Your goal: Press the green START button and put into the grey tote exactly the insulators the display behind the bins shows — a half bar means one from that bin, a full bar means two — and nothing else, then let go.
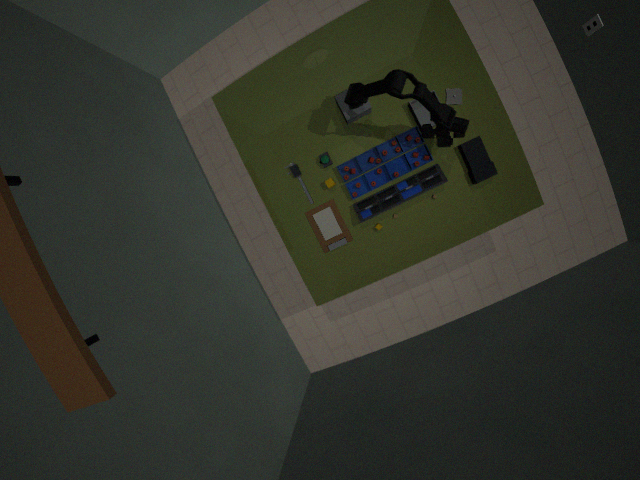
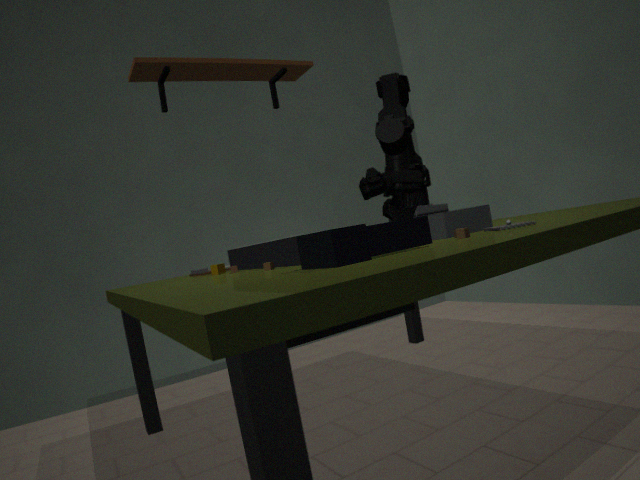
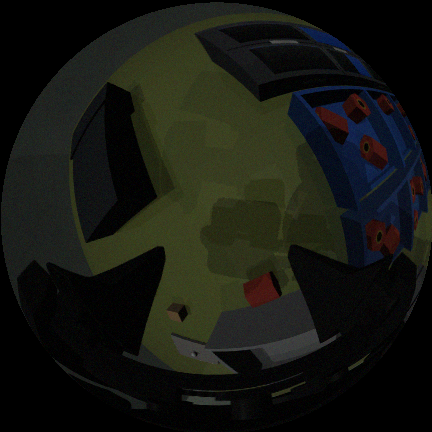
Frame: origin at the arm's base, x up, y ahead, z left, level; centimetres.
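Where they show: gripper, fingertip midpoint: point(image 3: 229, 253); arm's base, link origin: point(image 1: 354, 101) point(image 2: 418, 207).
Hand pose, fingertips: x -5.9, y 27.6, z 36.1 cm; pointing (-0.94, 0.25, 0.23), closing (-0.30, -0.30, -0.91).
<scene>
Things, the pixels of their top centre, and the offset from my fingertips. "pt": a spot on its surface instead.
- grey tote, top centre: point(image 3: 294, 366) point(image 2: 445, 212) point(image 1: 428, 110) dx +2.9, dy -13.8, dz -4.1 cm
- red insulator, top centre: point(image 3: 262, 297) dx -0.2, dy -4.3, dz -1.4 cm
- longer blue bar, top centre: point(image 1: 412, 192) dx +3.9, dy +21.1, dz -22.2 cm
- green START button, top centre: point(image 1: 324, 159) dx +1.6, dy -6.6, dz -57.8 cm
- black box, top centre: point(image 3: 81, 149) point(image 2: 363, 224) point(image 1: 479, 159) dx +3.1, dy +14.8, dz +12.4 cm
- grey plate, top centre: point(image 3: 195, 351) point(image 2: 509, 224) point(image 1: 454, 96) dx -1.9, dy -17.8, dz +11.1 cm
- grey tool, surface spot: point(image 1: 306, 189) pt dx -2.1, dy +4.5, dz -71.8 cm
- brown-framed board, surface spot: point(image 1: 313, 223) pt dx -1.8, dy +22.4, dz -73.5 cm
My gripper point(image 1: 444, 127) point(image 3: 229, 253) is open and empty, above the table beside the grey tote point(image 1: 421, 112) point(image 2: 467, 221) point(image 3: 265, 325). A red insulator point(image 3: 262, 289) lies just outside the tote's wall, apart from both fingers. The tote's inside is mostly hidden. The blue bins point(image 1: 350, 194) point(image 3: 320, 150) stand in two rows and hold several red insulators point(image 1: 371, 160) point(image 3: 374, 151). The dark display point(image 1: 442, 177) point(image 3: 320, 80) behind them shows a longer blue bar point(image 1: 411, 192) and two shorter ones point(image 1: 366, 213) point(image 1: 402, 184). The green START button point(image 1: 324, 159) stands left of the bins.
A black box point(image 1: 476, 160) point(image 3: 112, 165) stands right of the display. A grey plate point(image 1: 453, 96) point(image 2: 511, 225) point(image 3: 192, 350) and a tan block point(image 2: 461, 233) point(image 3: 176, 312) lie near the tote. Yellow cubes point(image 1: 329, 182) point(image 1: 378, 226), a grey tool point(image 1: 306, 189) and a brown-framed board point(image 1: 313, 223) lie left.
</scene>
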